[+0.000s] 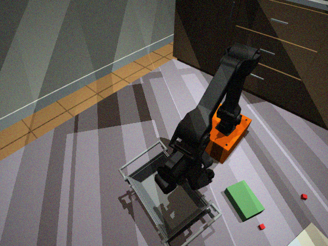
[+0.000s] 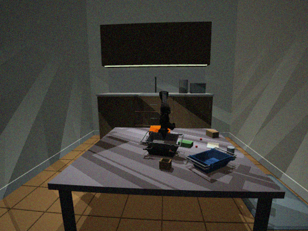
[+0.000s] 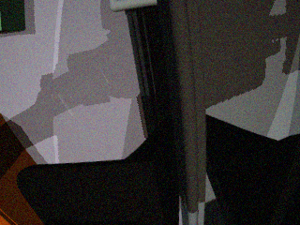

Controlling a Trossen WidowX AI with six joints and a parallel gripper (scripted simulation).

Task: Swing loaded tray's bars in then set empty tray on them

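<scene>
Now: gripper tip 7 cm short of the tray, 1 cm to the left of it and 2 cm below it. From my gripper tip the other things lie so: green block (15 cm behind, 18 cm to the left, 9 cm below); brown box (29 cm ahead, 3 cm to the left, 9 cm below); white sheet (18 cm behind, 43 cm to the left, 10 cm below).
</scene>
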